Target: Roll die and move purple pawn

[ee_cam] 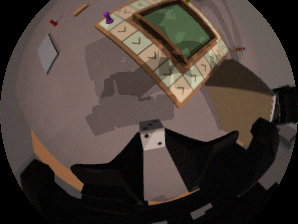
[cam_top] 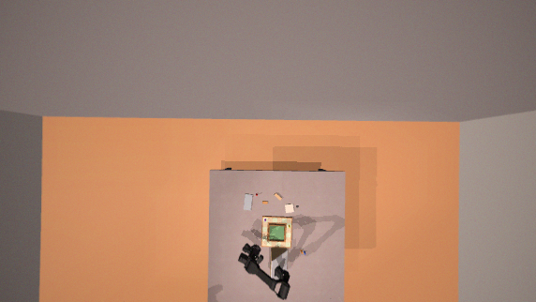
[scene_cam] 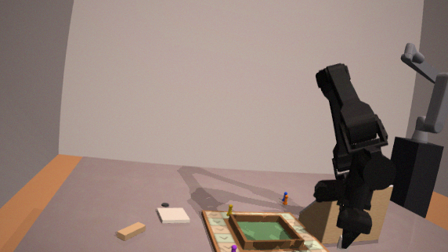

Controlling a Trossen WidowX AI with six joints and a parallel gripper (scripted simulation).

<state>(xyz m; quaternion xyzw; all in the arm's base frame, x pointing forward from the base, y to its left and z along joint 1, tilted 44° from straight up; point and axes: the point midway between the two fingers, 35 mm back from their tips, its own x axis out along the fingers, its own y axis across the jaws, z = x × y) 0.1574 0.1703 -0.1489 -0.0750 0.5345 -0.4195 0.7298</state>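
The purple pawn lies 220 mm ahead of my gripper tip, 70 mm to the right of it and 60 mm below it. Round my gripper tip: grey slab 360 mm ahead, 110 mm to the left, 90 mm below; then yellow pawn 310 mm to the right, 190 mm ahead, 60 mm below; then white die right at my gripper tip.
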